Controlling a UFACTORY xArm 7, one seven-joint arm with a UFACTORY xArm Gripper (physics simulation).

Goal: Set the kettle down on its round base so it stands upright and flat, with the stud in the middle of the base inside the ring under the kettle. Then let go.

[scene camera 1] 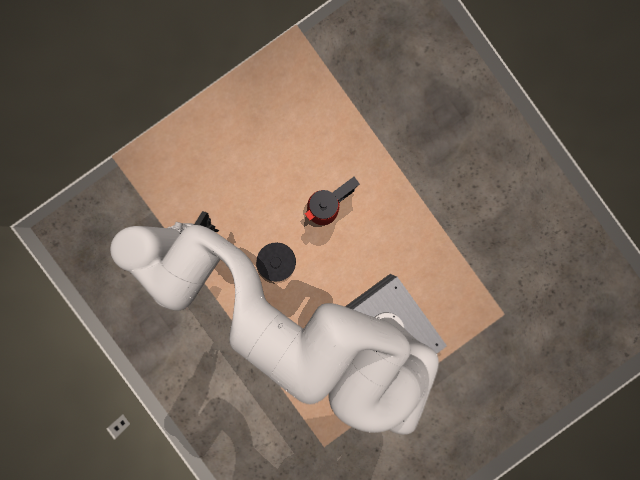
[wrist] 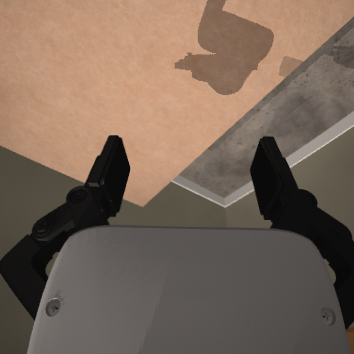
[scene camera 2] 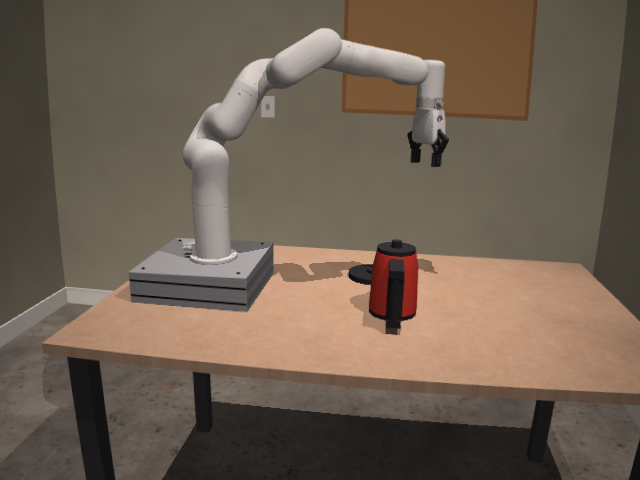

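Note:
The red kettle (scene camera 1: 315,219) (scene camera 2: 379,289) with a black lid stands upright on the table, apart from its base. Its black handle (scene camera 1: 347,189) (scene camera 2: 395,289) points to the upper right in scene camera 1 and toward the viewer in scene camera 2. The round black base (scene camera 1: 285,267) (scene camera 2: 357,274) lies flat on the table, with a small stud (scene camera 1: 275,262) at its middle; the kettle partly hides it in scene camera 2. My gripper (scene camera 2: 425,159) (wrist: 189,151) is open and empty, high above the table, beyond the base as seen from the kettle. The ring under the kettle is hidden.
The arm's grey mounting block (scene camera 1: 413,315) (scene camera 2: 188,286) sits on the wooden table (scene camera 1: 248,129) (scene camera 2: 289,335) (wrist: 75,90). The raised arm (scene camera 1: 268,335) (scene camera 2: 305,56) passes near the base in scene camera 1. A brown board (scene camera 2: 439,62) hangs on the wall.

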